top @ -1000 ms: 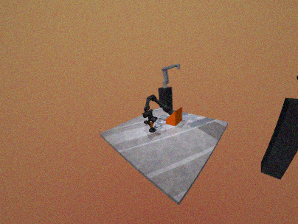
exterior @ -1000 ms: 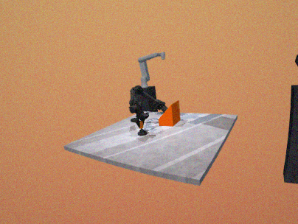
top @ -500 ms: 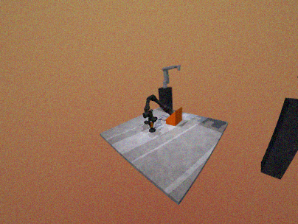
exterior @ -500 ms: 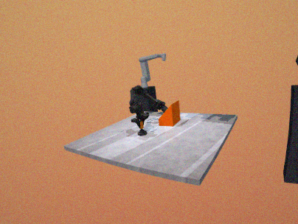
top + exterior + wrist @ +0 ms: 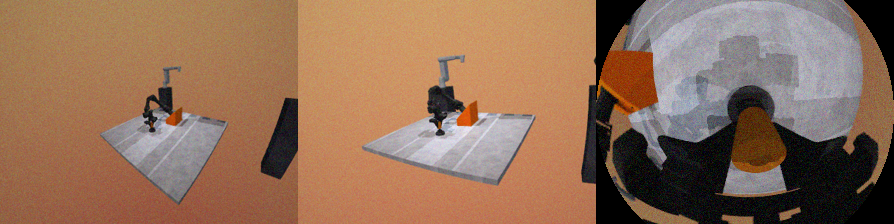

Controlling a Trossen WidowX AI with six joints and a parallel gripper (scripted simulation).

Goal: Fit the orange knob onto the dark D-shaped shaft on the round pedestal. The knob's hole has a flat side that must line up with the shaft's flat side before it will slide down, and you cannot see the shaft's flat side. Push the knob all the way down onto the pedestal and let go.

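My gripper tip is now 20 mm below the orange knob. From my gripper tip the other things lie so: dark pedestal (40 mm below).
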